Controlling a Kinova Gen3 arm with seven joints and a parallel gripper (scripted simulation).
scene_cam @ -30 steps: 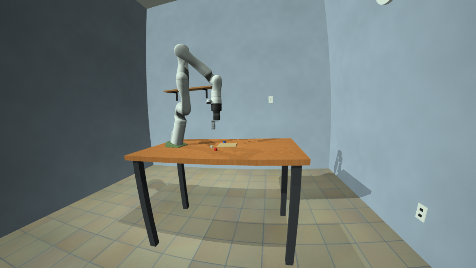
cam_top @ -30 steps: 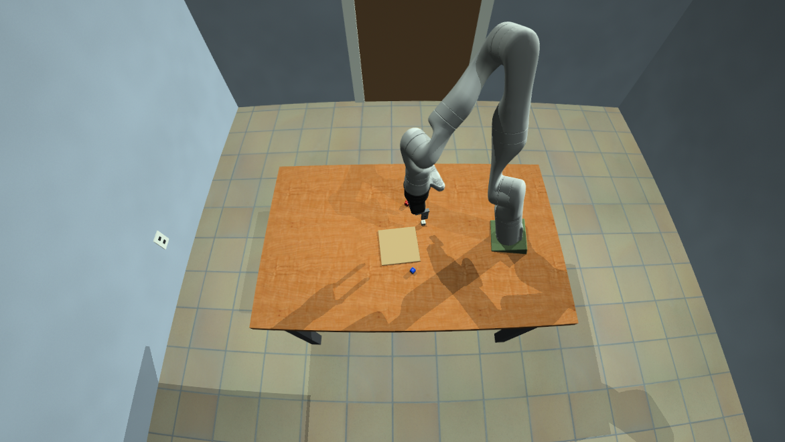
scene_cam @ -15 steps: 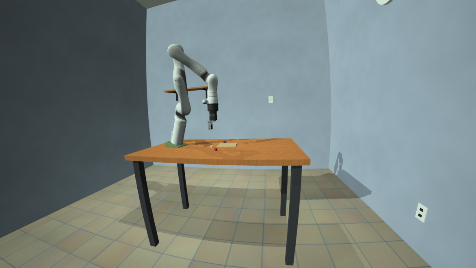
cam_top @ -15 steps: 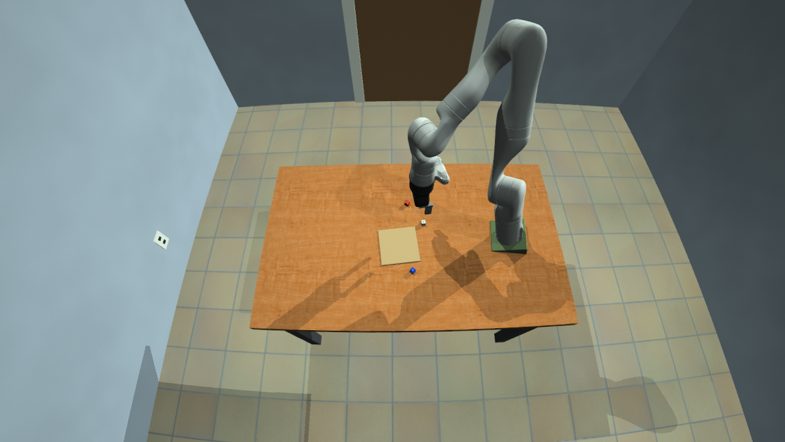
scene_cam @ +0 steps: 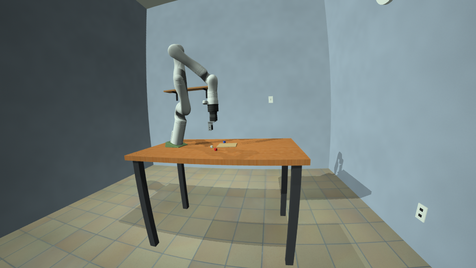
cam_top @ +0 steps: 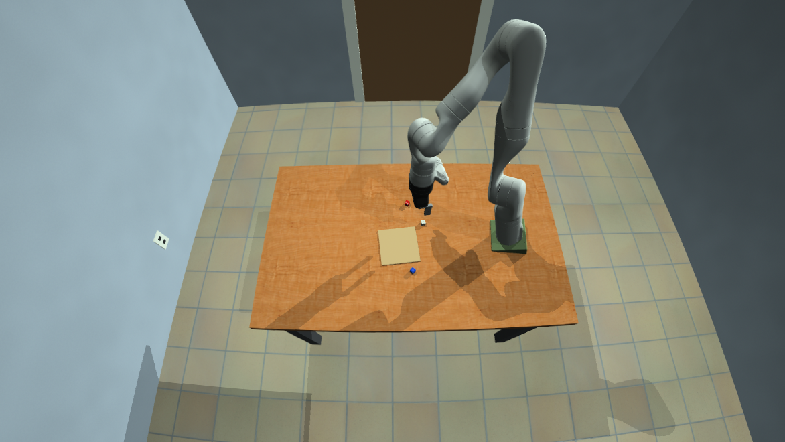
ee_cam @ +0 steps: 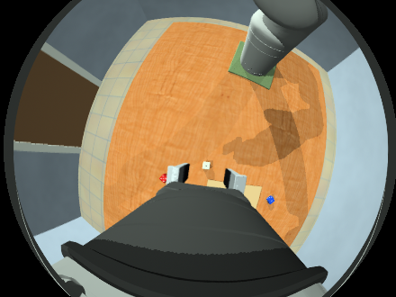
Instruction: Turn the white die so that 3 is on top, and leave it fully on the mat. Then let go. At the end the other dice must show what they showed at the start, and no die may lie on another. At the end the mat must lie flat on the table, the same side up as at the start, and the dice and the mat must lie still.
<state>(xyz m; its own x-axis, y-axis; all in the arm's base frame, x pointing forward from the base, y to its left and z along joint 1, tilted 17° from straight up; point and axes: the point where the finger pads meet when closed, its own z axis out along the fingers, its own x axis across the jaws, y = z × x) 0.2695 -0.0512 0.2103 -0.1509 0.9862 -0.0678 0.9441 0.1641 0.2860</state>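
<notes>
The white die lies 140 mm below my hand. The rest, counted from my hand: blue die: 190 mm to the left, 140 mm below, 40 mm ahead; then red die: 140 mm below, 90 mm to the right, 60 mm ahead; then tan mat: 140 mm below, 90 mm to the left, 90 mm ahead.
</notes>
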